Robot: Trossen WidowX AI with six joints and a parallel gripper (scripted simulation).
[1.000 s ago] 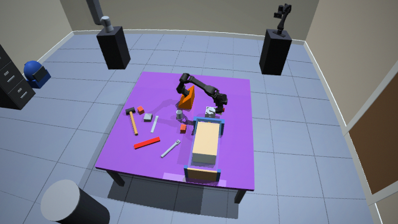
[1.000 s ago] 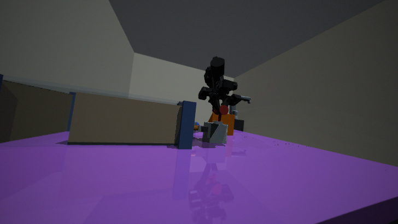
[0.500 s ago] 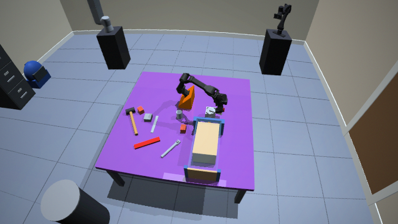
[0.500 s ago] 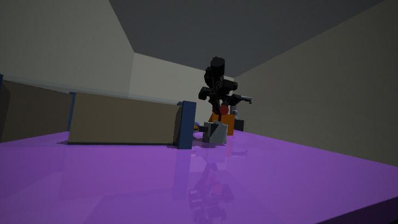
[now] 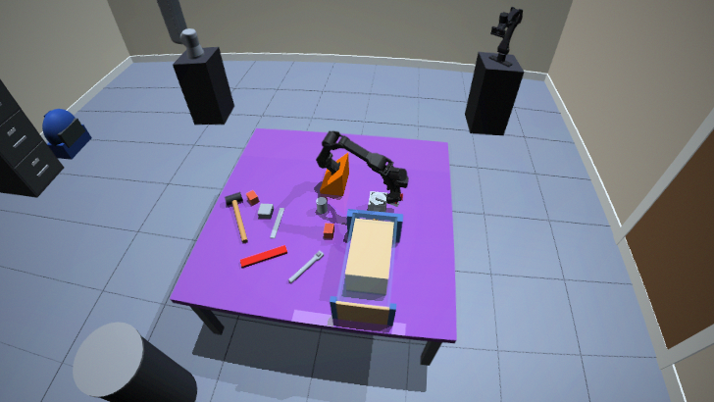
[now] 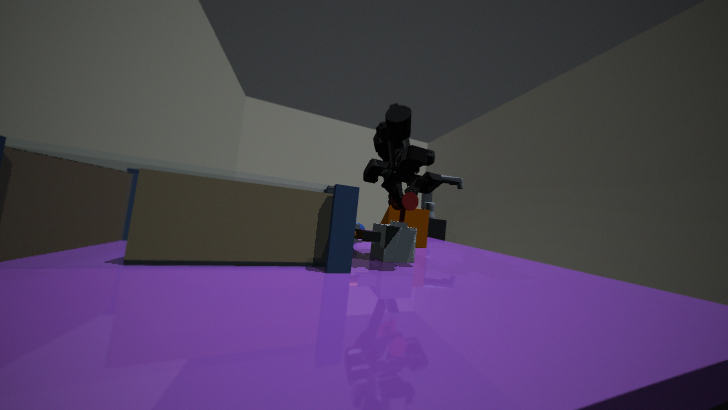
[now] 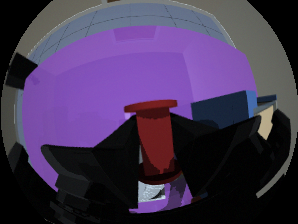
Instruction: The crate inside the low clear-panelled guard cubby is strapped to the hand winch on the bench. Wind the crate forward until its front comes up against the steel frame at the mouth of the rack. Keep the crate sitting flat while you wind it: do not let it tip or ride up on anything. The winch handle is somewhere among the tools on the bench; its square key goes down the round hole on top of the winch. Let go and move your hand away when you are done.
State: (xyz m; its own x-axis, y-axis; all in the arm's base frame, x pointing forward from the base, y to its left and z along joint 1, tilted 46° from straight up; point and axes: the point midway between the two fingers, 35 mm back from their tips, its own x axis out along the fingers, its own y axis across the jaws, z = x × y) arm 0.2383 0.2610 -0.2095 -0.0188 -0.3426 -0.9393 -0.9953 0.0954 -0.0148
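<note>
My gripper tip is now 20 mm to the left of the red knob. Also, from my gripper tip: grey bar: 630 mm to the right, 130 mm below, 80 mm ahead; grey winch: 120 mm to the right, 100 mm below, 50 mm behind; winch handle: 50 mm to the right, 30 mm below, 20 mm behind.
</note>
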